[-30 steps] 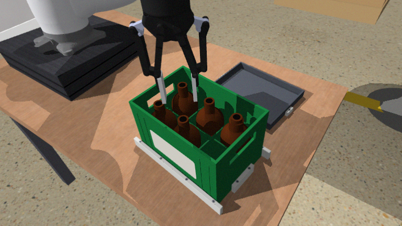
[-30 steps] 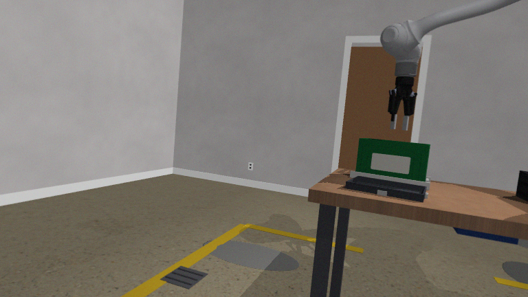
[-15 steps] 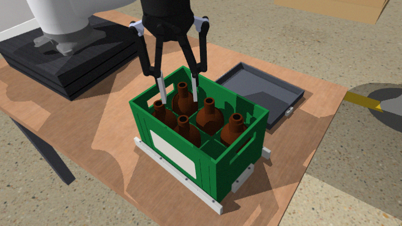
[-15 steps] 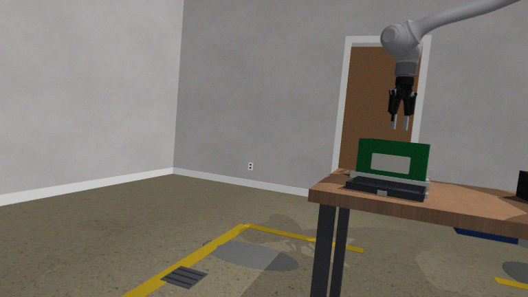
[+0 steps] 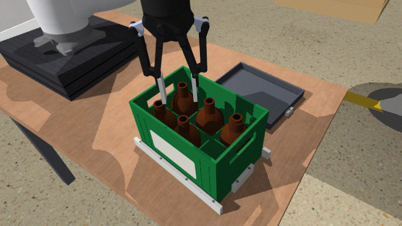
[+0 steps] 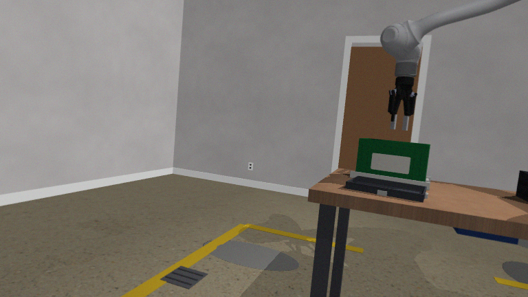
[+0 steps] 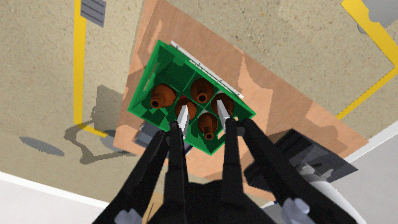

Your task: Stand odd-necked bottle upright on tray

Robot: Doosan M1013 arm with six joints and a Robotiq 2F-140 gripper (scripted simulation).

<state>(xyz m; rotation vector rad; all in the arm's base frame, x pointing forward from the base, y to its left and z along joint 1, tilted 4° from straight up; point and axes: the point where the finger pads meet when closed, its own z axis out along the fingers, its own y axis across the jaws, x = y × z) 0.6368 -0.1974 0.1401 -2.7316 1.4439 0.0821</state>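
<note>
My hand is 10 mm short of the crate, 40 mm to the right of it and 170 mm above it. From my hand the other things lie so: grey tray 40 mm ahead, 320 mm to the left, 240 mm below.
</note>
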